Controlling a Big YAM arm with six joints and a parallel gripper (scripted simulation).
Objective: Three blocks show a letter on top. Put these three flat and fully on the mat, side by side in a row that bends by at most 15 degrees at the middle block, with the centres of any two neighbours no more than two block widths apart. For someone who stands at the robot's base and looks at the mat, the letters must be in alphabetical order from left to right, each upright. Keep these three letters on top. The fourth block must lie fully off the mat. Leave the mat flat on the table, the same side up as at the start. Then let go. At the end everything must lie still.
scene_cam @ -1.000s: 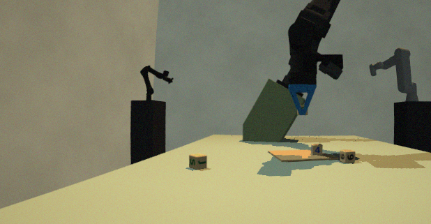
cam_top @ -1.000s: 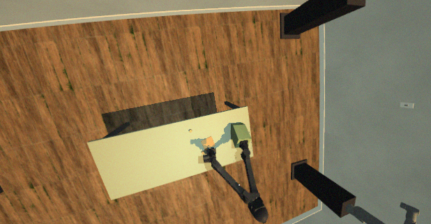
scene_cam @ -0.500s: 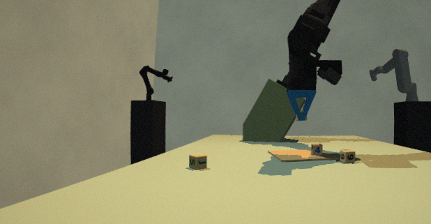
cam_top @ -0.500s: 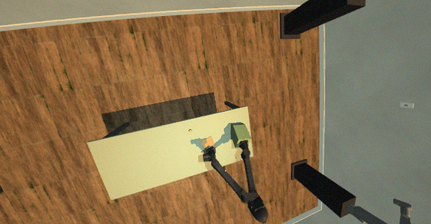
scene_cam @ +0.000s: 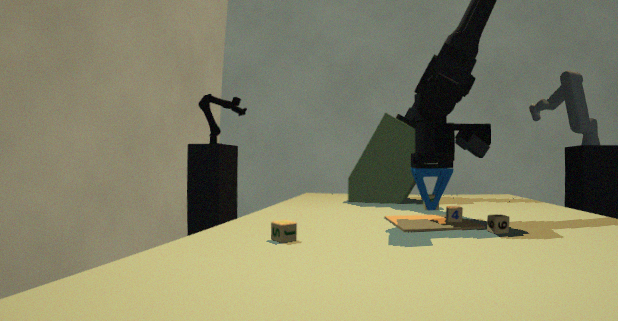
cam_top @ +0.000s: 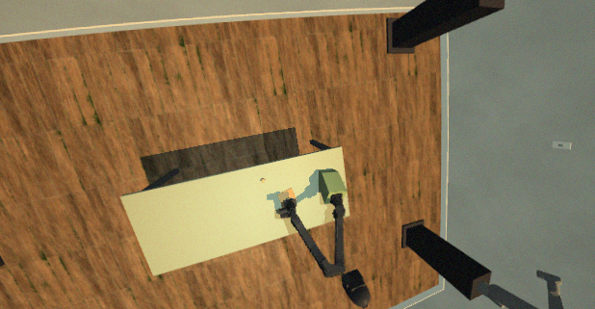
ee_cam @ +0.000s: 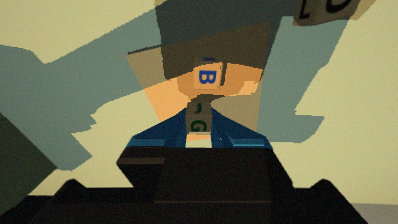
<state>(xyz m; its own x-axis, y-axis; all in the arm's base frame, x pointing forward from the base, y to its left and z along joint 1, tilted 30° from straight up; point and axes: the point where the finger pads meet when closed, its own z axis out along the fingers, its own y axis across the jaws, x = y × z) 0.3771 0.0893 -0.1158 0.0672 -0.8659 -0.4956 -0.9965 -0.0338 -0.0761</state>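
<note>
Right now my hand is 1 cm short of the orange mat and 3 cm above it. The rest, counted from my hand: block 4 cm to the left, 2 cm below.
</note>
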